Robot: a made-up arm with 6 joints. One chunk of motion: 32 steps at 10 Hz.
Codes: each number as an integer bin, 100 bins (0 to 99) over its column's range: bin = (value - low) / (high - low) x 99, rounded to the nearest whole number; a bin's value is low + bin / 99 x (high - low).
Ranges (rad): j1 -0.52..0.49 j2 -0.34..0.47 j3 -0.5..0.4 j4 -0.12..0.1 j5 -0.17..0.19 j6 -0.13..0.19
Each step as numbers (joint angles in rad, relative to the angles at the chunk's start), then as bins.
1 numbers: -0.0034 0.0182 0.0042 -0.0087 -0.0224 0.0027
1 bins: 51 44 55 50 41 41
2 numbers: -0.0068 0.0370 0.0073 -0.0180 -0.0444 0.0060
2 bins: 50 46 56 46 35 42
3 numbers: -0.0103 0.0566 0.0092 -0.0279 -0.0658 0.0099
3 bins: 50 48 56 41 29 43
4 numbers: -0.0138 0.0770 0.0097 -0.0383 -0.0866 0.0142
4 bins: 50 51 56 37 23 45
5 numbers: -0.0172 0.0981 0.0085 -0.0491 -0.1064 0.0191
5 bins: 49 54 56 32 17 46
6 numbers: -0.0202 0.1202 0.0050 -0.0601 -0.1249 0.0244
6 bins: 49 56 56 27 12 48
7 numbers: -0.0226 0.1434 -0.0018 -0.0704 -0.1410 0.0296
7 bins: 49 59 55 22 8 49
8 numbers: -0.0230 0.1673 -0.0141 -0.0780 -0.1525 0.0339
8 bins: 49 62 53 19 5 51
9 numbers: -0.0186 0.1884 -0.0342 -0.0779 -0.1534 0.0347
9 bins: 49 65 51 19 5 51
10 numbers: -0.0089 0.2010 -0.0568 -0.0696 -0.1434 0.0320
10 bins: 50 66 49 23 7 50
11 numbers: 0.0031 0.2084 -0.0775 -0.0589 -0.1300 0.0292
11 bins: 51 67 46 27 11 49
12 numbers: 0.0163 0.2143 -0.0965 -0.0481 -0.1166 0.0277
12 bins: 53 68 44 32 15 49
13 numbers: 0.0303 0.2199 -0.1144 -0.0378 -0.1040 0.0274
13 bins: 54 68 42 37 18 49
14 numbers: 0.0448 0.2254 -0.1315 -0.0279 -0.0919 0.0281
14 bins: 55 69 41 41 21 49
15 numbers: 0.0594 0.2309 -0.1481 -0.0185 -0.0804 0.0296
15 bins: 57 70 39 46 25 49
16 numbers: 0.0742 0.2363 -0.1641 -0.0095 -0.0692 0.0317
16 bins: 58 70 37 50 28 50
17 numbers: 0.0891 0.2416 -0.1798 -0.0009 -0.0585 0.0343
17 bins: 60 71 35 54 31 51
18 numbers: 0.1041 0.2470 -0.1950 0.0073 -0.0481 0.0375
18 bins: 61 72 34 57 34 52
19 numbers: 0.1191 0.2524 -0.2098 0.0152 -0.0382 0.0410
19 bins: 63 72 32 61 36 53
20 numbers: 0.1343 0.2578 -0.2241 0.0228 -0.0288 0.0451
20 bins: 64 73 30 64 39 54
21 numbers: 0.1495 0.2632 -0.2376 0.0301 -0.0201 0.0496
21 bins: 66 74 29 68 41 56
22 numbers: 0.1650 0.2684 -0.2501 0.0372 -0.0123 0.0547
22 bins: 67 74 27 71 43 57
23 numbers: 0.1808 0.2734 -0.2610 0.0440 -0.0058 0.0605
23 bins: 69 75 26 74 45 59
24 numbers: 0.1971 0.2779 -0.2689 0.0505 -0.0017 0.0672
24 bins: 70 76 25 77 46 61
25 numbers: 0.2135 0.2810 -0.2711 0.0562 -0.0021 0.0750
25 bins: 72 76 25 79 46 63
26 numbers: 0.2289 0.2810 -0.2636 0.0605 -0.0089 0.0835
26 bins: 73 76 26 81 44 66
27 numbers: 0.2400 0.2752 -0.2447 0.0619 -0.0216 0.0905
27 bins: 74 75 28 82 41 68
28 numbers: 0.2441 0.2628 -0.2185 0.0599 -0.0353 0.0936
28 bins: 75 74 31 81 37 69
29 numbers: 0.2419 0.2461 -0.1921 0.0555 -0.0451 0.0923
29 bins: 75 72 34 79 34 69
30 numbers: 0.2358 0.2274 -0.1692 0.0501 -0.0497 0.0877
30 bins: 74 69 36 77 33 67
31 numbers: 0.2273 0.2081 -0.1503 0.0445 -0.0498 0.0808
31 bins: 73 67 38 74 33 65
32 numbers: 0.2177 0.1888 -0.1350 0.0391 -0.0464 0.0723
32 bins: 72 65 40 72 34 63
